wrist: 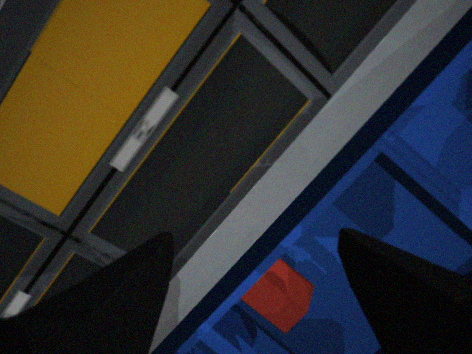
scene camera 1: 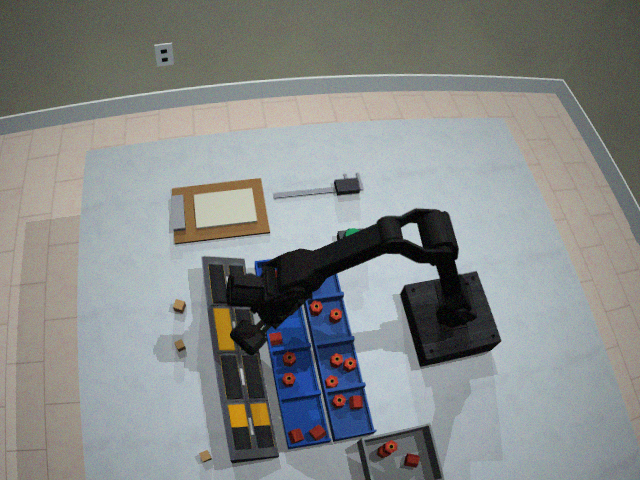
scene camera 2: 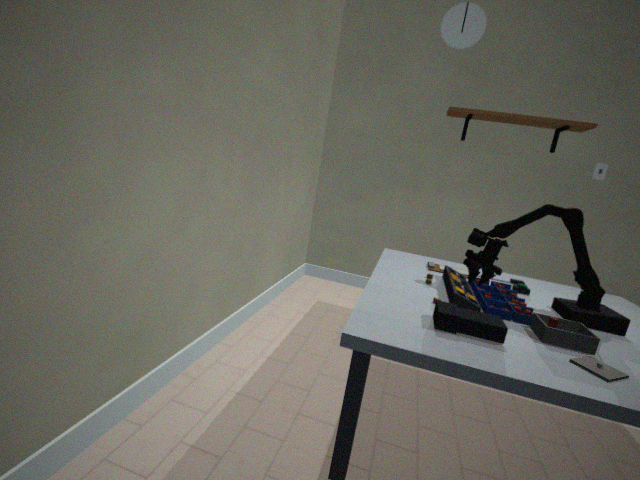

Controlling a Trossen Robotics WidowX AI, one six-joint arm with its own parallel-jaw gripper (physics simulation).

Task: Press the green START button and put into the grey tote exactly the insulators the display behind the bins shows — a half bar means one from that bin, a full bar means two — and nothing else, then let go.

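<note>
My gripper (scene camera 2: pixel 480 281) (wrist: pixel 256 241) is open and empty, above the blue bins (scene camera 1: pixel 333 440). In the wrist view a red insulator (wrist: pixel 280 295) (scene camera 1: pixel 275 338) lies in its bin near the display-side wall, below the gap between the fingertips. In scene camera 1 the arm hides the fingertips and the uppermost bins. Other bins hold red insulators, upright or lying. The display (scene camera 1: pixel 253 456) shows one full yellow bar, left in its second row, and two half bars in its bottom row. The grey tote (scene camera 1: pixel 435 449) (scene camera 2: pixel 566 338) holds at least two insulators. The green button (scene camera 1: pixel 352 233) is partly behind the arm.
A clipboard (scene camera 1: pixel 222 236) and a caliper (scene camera 1: pixel 347 186) lie beyond the bins. Small wooden blocks (scene camera 1: pixel 178 305) (scene camera 1: pixel 179 345) (scene camera 1: pixel 205 456) lie left of the display. A black box (scene camera 2: pixel 469 322) stands by the display's end, and a flat plate (scene camera 2: pixel 594 368) lies near the tote.
</note>
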